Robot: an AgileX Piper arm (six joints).
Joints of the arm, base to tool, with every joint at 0 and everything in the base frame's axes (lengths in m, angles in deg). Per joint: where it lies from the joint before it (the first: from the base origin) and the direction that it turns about. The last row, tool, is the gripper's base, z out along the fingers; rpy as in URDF.
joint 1: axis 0 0 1 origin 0 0 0.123
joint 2: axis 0 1 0 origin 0 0 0
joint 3: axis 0 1 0 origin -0.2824 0 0.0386
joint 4: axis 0.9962 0 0.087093 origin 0.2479 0 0.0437
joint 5: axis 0 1 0 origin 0 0 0
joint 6: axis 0.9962 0 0.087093 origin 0.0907 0 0.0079
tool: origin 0 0 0 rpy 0 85 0
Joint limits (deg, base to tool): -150..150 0..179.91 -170..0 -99.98..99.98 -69.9..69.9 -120..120
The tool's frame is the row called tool.
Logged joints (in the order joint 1, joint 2, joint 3, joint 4, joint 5, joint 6), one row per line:
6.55 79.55 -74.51 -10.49 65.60 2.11
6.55 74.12 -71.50 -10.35 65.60 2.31
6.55 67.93 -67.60 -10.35 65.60 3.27
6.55 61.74 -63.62 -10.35 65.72 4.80
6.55 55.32 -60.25 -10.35 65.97 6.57
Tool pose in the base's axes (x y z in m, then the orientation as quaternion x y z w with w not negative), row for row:
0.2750 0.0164 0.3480 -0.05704 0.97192 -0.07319 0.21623
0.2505 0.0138 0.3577 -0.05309 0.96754 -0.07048 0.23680
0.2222 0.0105 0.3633 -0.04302 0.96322 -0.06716 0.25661
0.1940 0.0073 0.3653 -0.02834 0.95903 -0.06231 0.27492
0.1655 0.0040 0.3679 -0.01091 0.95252 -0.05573 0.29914
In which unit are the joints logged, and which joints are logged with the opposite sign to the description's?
The joints are logged in degrees. Opposite sign: none.
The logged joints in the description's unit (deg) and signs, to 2 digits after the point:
6.55 79.55 -74.51 -10.49 65.60 2.11
6.55 74.12 -71.50 -10.35 65.60 2.31
6.55 67.93 -67.60 -10.35 65.60 3.27
6.55 61.74 -63.62 -10.35 65.72 4.80
6.55 55.32 -60.25 -10.35 65.97 6.57

